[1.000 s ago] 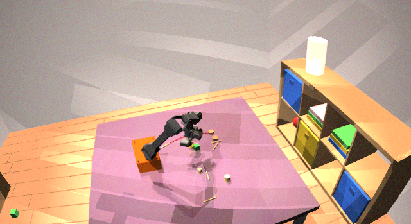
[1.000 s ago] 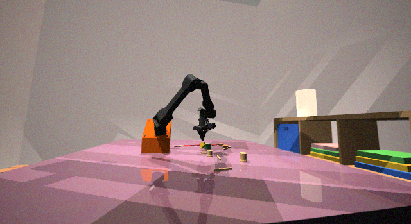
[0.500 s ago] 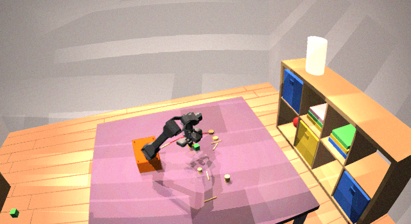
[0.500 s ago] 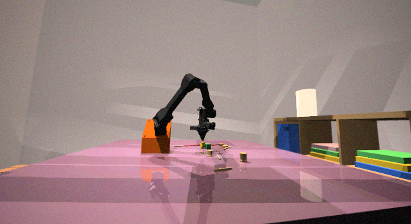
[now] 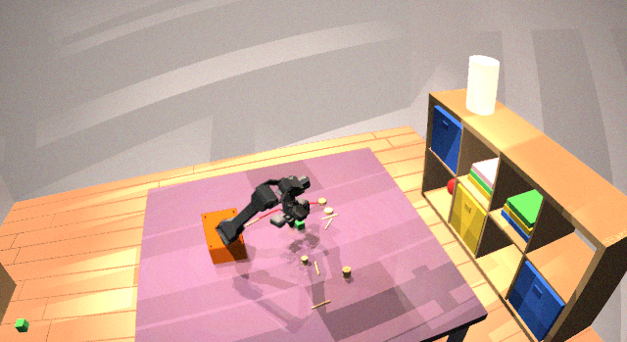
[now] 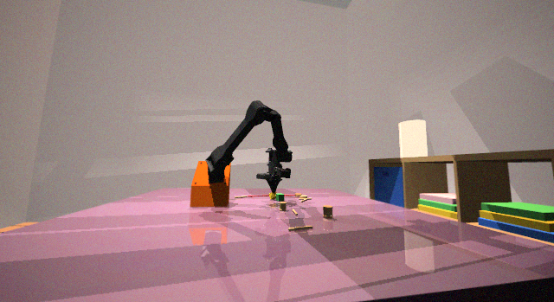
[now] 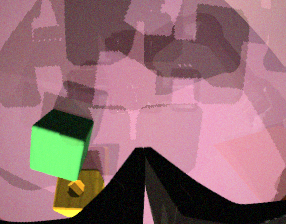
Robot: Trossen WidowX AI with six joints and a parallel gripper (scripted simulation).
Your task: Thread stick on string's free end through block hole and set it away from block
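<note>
Now: the green cube 4 cm ahead of my gripper tip, 3 cm to the left of it and 3 cm below it. From my gripper tip the other things lie so: thin wooden stick (16 cm to the left, 13 cm behind, 4 cm below); yellow wooden block (7 cm to the left, 2 cm below, 2 cm ahead); round wooden button (20 cm ahead, 16 cm to the left, 4 cm below).
</note>
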